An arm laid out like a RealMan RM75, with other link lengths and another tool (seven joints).
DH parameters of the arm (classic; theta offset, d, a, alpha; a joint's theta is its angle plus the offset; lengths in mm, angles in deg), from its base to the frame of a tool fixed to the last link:
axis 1: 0 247.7 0 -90
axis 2: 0 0 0 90
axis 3: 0 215 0 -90
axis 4: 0 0 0 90
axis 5: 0 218.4 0 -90
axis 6: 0 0 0 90
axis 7: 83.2 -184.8 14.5 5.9
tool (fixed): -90 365.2 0 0
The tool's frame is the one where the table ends.
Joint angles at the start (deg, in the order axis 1, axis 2, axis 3, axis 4, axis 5, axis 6, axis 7):
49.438, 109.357, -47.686, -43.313, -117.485, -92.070, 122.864
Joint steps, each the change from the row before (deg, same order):
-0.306, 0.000, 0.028, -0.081, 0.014, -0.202, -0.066
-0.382, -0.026, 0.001, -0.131, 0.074, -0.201, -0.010
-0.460, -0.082, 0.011, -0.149, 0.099, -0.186, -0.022
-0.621, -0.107, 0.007, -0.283, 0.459, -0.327, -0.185
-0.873, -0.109, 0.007, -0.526, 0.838, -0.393, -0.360
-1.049, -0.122, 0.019, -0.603, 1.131, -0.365, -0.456
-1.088, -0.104, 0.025, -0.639, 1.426, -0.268, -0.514
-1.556, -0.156, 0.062, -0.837, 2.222, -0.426, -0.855
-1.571, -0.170, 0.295, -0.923, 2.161, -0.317, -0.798
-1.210, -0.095, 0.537, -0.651, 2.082, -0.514, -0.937
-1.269, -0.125, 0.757, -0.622, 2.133, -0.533, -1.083
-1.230, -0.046, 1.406, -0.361, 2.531, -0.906, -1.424
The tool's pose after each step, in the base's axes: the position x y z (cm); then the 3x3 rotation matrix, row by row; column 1 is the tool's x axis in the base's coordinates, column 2 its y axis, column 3 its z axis. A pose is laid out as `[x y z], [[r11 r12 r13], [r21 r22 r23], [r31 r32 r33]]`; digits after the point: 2 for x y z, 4 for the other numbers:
[14.27 36.78 3.81], [[0.8106 -0.5559 -0.1841], [-0.5379 -0.8311 0.1410], [-0.2314 -0.0153 -0.9727]]
[14.47 36.66 3.87], [[0.8085 -0.5589 -0.1843], [-0.5412 -0.8291 0.1405], [-0.2313 -0.0139 -0.9728]]
[14.71 36.54 3.96], [[0.8059 -0.5628 -0.1841], [-0.5448 -0.8265 0.1416], [-0.2318 -0.0138 -0.9727]]
[14.94 36.38 4.13], [[0.8041 -0.5637 -0.1890], [-0.5453 -0.8259 0.1434], [-0.2369 -0.0122 -0.9715]]
[15.16 36.20 4.37], [[0.8029 -0.5620 -0.1988], [-0.5422 -0.8270 0.1483], [-0.2478 -0.0112 -0.9688]]
[15.41 36.02 4.66], [[0.8008 -0.5600 -0.2124], [-0.5378 -0.8285 0.1562], [-0.2634 -0.0108 -0.9646]]
[15.58 35.87 4.96], [[0.7982 -0.5567 -0.2304], [-0.5311 -0.8307 0.1670], [-0.2843 -0.0109 -0.9587]]
[15.79 35.63 5.42], [[0.7940 -0.5500 -0.2588], [-0.5190 -0.8351 0.1824], [-0.3164 -0.0106 -0.9486]]
[16.01 35.46 5.97], [[0.7879 -0.5450 -0.2866], [-0.5058 -0.8383 0.2036], [-0.3513 -0.0155 -0.9361]]
[16.07 35.30 6.49], [[0.7823 -0.5356 -0.3180], [-0.4884 -0.8443 0.2205], [-0.3866 -0.0172 -0.9221]]
[16.17 35.15 7.11], [[0.7751 -0.5258 -0.3503], [-0.4678 -0.8503 0.2412], [-0.4247 -0.0231 -0.9050]]
[16.19 34.96 7.87], [[0.7623 -0.5124 -0.3955], [-0.4399 -0.8583 0.2642], [-0.4748 -0.0274 -0.8797]]

